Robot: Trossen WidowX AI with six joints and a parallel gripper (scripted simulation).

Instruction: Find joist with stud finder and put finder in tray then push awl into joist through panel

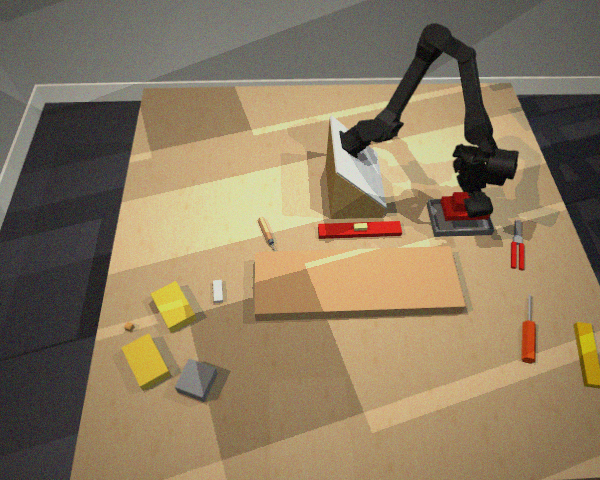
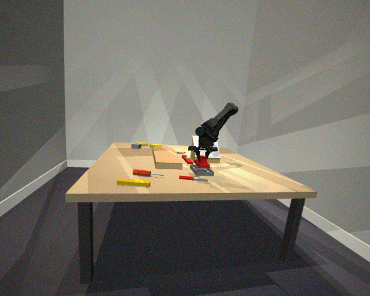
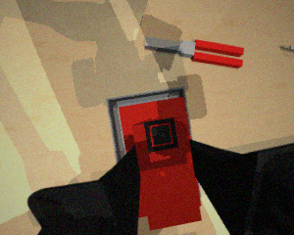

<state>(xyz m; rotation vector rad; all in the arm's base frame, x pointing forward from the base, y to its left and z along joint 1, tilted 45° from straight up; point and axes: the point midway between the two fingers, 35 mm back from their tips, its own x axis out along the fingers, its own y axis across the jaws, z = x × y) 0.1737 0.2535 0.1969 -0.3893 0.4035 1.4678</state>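
My gripper tip is now 60 mm above the grey tray and 20 mm to the left of it. The rest, counted from my gripper tip: red stud finder 20 mm above; then square indicator 30 mm above, 20 mm to the left; then red level 310 mm to the right, 60 mm below, 20 mm ahead.
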